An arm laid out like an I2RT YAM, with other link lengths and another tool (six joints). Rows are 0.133 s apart.
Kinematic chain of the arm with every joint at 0, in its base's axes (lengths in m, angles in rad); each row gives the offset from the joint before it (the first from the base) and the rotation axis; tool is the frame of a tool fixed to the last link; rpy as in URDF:
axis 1: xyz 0 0 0.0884 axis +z
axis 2: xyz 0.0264 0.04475 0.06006 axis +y
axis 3: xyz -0.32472 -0.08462 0 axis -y
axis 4: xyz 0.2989 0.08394 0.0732 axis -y
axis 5: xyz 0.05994 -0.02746 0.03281 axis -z
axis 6: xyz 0.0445 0 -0.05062 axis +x
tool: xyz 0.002 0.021 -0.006 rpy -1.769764 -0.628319 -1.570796
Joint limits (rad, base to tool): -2.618..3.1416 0..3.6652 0..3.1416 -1.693..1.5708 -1.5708..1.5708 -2.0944..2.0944
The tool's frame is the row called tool.
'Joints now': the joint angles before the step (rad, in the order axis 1, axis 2, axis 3, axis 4, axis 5, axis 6). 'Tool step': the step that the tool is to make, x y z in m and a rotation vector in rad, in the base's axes. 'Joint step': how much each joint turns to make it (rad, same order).
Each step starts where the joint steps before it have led.
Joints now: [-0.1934, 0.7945, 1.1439, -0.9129, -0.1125, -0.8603]
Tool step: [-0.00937, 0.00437, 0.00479, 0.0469, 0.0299, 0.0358]
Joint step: [-0.0013, -0.0041, 0.0259, -0.0665, -0.0532, 0.0133]
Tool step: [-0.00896, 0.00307, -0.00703, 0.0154, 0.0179, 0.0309]
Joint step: [0.0004, -0.0282, -0.0256, -0.0247, -0.0317, -0.0081]
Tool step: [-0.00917, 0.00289, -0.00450, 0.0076, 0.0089, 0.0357]
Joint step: [-0.0002, -0.0269, -0.0166, -0.0240, -0.0324, -0.0169]
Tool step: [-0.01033, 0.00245, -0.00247, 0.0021, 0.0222, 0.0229]
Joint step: [-0.0001, -0.0218, -0.0042, -0.0436, -0.0170, -0.0162]
